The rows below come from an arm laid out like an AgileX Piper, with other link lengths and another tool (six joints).
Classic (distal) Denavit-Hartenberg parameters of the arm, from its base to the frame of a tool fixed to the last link. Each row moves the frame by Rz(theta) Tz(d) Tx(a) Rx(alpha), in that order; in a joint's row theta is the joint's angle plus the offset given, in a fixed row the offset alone. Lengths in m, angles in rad.
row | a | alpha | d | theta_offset
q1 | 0 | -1.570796 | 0.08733 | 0
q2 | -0.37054 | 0 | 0 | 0.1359
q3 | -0.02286 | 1.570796 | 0 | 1.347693
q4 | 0 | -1.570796 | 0.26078 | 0
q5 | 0 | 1.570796 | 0 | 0
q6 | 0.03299 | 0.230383 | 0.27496 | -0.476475
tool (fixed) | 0 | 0 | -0.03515 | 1.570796
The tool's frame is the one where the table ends.
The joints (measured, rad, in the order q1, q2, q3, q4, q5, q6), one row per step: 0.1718 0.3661 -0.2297 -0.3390 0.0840 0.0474; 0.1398 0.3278 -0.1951 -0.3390 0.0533 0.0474; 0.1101 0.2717 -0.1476 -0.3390 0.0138 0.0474; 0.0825 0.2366 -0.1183 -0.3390 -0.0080 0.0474; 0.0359 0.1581 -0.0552 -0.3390 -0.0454 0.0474; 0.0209 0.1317 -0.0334 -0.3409 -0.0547 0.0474; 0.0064 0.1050 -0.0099 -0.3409 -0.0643 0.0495; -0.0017 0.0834 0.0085 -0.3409 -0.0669 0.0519; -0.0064 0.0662 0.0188 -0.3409 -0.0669 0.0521; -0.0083 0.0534 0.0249 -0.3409 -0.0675 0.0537; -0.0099 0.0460 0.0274 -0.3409 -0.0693 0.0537
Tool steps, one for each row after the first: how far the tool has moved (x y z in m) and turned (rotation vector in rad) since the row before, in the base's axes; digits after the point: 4 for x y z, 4 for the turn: -0.0048 -0.0038 -0.0039 0.0055 -0.0322 -0.0218; -0.0068 -0.0026 -0.0057 0.0063 -0.0454 -0.0166; -0.0041 -0.0030 -0.0042 0.0028 -0.0262 -0.0204; -0.0086 -0.0046 -0.0113 0.0033 -0.0506 -0.0342; -0.0026 -0.0016 -0.0049 -0.0015 -0.0134 -0.0119; -0.0025 -0.0013 -0.0058 0.0023 -0.0122 -0.0112; -0.0019 -0.0009 -0.0056 0.0024 -0.0056 -0.0071; -0.0014 -0.0007 -0.0028 0.0002 -0.0069 -0.0047; -0.0010 -0.0002 -0.0012 0.0015 -0.0072 -0.0016; -0.0006 -0.0001 0.0002 -0.0001 -0.0066 -0.0010
